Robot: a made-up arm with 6 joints.
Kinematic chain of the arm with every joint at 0, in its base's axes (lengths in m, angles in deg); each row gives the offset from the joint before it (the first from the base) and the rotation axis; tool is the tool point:
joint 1: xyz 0 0 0.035 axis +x
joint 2: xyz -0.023 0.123 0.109 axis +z
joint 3: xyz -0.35 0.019 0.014 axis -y
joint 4: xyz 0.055 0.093 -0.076 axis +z
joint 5: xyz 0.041 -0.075 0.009 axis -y
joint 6: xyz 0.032 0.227 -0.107 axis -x
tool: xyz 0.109 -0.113 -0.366
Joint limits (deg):
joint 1: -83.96..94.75
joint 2: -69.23..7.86
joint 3: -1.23..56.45
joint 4: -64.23..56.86
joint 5: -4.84..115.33
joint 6: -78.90..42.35
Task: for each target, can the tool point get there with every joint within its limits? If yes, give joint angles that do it. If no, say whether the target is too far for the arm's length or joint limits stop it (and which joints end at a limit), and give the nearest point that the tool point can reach.
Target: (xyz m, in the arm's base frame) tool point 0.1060 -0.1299 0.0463
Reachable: yes | joints -38.34 -51.50 21.34 -47.12 31.81 -27.32
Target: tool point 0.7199 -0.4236 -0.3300
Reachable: no: joint limits stop it (at a limit: joint 1, joint 2, joint 3) | nearest point 0.4752 -0.2344 -0.3499 | short by 0.310 m
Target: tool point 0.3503 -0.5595 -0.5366
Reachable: no: joint limits stop it (at a limit: joint 1, joint 2, joint 3, joint 5) | nearest point 0.2804 -0.3715 -0.5022 | short by 0.204 m
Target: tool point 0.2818 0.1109 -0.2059
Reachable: yes | joints -23.88 -25.73 20.97 -32.35 12.89 -37.32
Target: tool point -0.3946 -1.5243 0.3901
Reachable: no: too far | nearest point -0.2609 -0.7497 0.3256 | short by 0.789 m
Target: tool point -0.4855 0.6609 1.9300
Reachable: no: too far | nearest point -0.2316 0.3208 0.9549 | short by 1.063 m
